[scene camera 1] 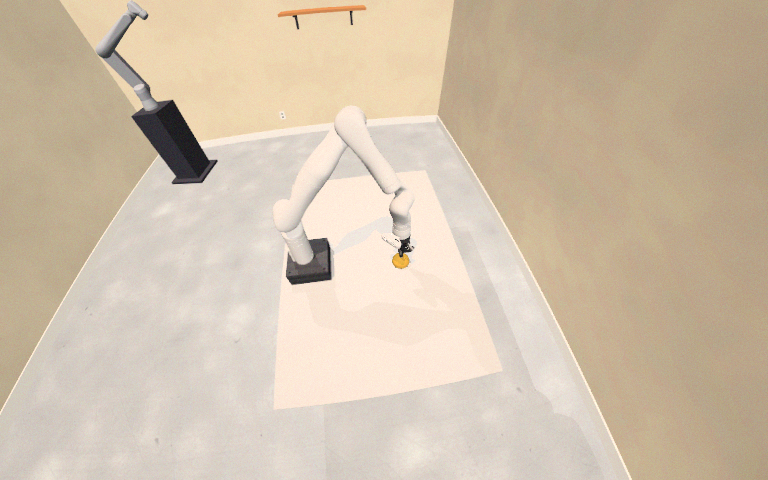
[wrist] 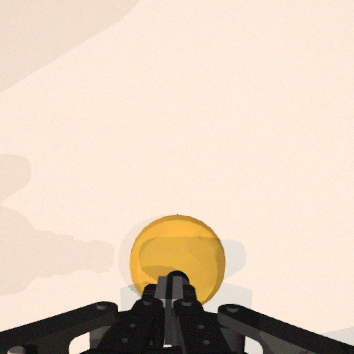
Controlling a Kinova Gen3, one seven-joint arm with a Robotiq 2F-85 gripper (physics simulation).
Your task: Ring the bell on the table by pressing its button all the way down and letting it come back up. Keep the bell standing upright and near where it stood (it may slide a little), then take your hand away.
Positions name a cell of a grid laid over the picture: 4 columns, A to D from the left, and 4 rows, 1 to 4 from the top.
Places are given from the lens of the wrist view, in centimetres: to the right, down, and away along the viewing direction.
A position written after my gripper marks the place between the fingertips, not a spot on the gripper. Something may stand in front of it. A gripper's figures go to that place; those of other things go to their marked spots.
my gripper (wrist: B4): 0, 7, 16
round bell (wrist: C3): 0, 5, 21
